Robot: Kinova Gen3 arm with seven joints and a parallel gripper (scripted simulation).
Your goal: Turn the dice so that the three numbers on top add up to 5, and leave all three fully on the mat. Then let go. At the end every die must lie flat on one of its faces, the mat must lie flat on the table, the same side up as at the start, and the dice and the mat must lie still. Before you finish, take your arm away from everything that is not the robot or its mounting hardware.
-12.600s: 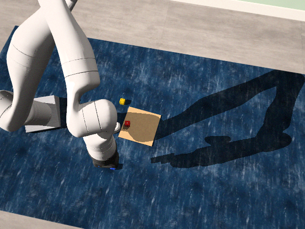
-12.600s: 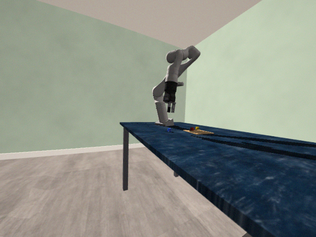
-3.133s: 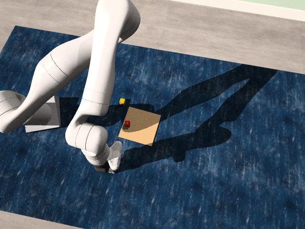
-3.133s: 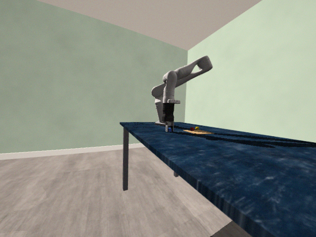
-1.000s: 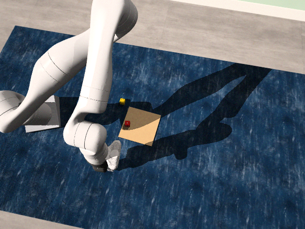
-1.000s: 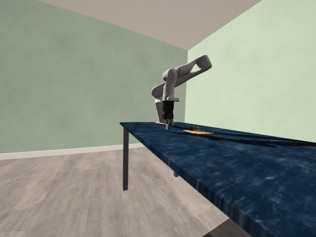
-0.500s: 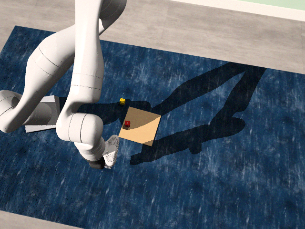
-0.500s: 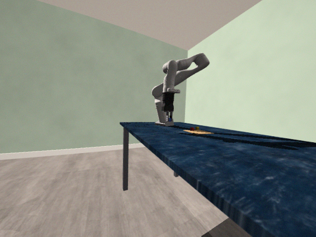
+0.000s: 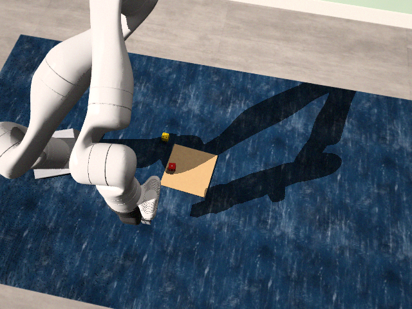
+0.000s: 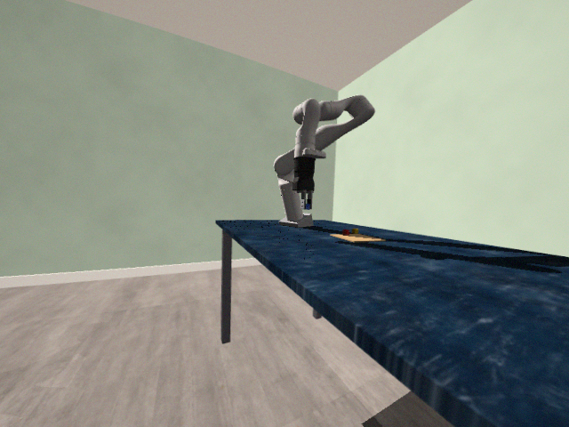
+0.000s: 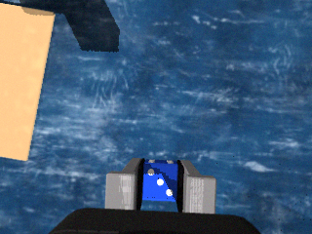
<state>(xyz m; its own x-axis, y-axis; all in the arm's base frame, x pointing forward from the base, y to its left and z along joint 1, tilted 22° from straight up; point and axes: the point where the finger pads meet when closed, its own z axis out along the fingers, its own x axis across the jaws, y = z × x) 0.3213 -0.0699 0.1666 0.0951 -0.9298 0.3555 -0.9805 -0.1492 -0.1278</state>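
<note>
Now: the tan mat 190 mm to the left of my hand, 120 mm below it and 50 mm ahead of it. Round my hand: red die 180 mm to the left, 100 mm below; then blue die 10 mm below; then yellow die 270 mm to the left, 110 mm below, 50 mm behind.
</note>
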